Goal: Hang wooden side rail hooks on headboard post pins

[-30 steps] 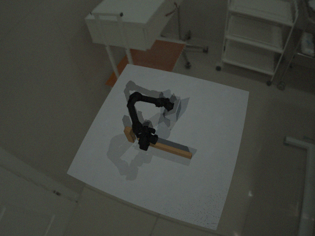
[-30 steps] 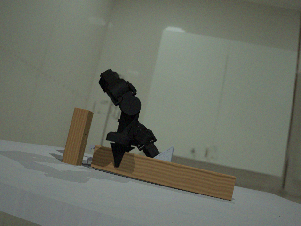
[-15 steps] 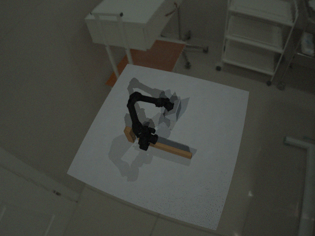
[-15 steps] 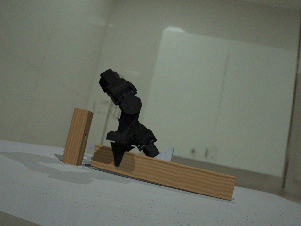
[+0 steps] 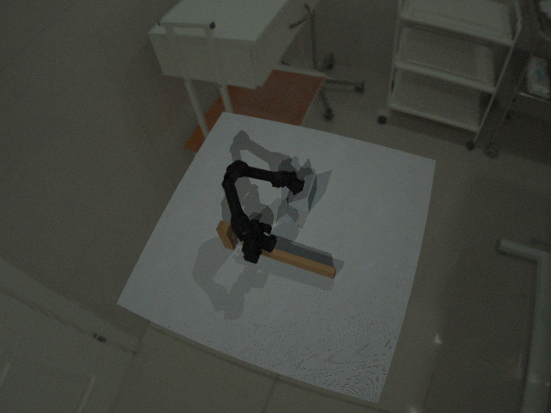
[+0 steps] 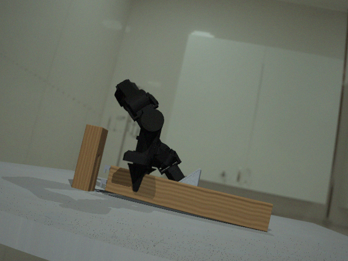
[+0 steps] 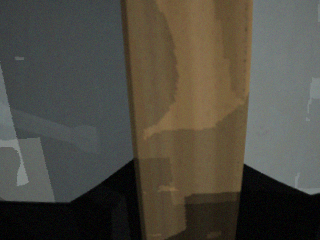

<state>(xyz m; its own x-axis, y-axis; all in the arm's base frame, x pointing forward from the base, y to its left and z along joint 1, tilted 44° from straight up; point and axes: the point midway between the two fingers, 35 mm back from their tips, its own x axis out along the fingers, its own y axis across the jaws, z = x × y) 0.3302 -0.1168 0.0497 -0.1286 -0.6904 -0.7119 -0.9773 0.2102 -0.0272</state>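
The wooden headboard post is 150 mm to the right of my gripper tip, 60 mm above it and 20 mm behind it.
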